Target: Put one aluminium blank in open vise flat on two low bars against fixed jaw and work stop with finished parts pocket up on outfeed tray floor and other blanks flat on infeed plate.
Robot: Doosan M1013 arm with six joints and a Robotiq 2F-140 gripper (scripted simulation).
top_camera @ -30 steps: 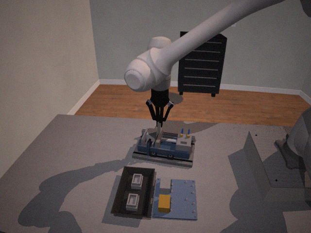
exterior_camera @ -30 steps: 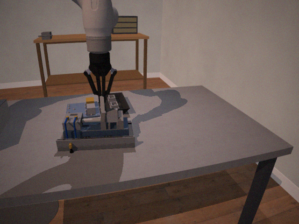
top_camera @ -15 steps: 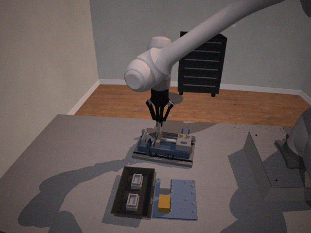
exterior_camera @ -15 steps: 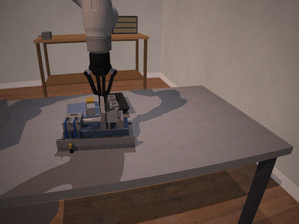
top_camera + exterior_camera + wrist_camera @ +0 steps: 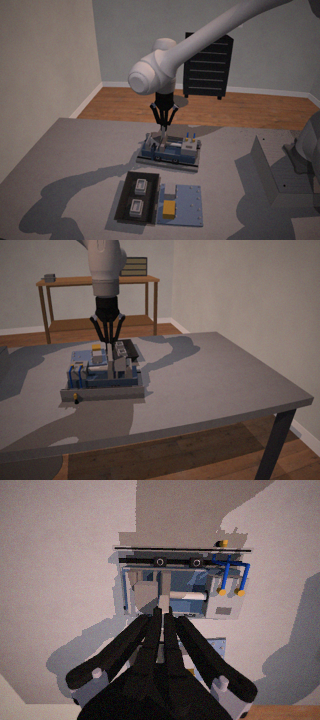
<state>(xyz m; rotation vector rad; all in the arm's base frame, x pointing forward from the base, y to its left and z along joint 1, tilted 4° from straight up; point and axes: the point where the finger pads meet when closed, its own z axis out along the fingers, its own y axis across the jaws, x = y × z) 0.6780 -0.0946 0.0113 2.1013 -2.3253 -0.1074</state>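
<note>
Now: hand 3 cm past the blue vise and 11 cm above it. From my hand the other things lie so: brass blank 6 cm behind, 33 cm to the left, 13 cm below; aluminium blank 5 cm behind, 24 cm to the left, 13 cm below; infeed plate 10 cm behind, 29 cm to the left, 15 cm below.
</note>
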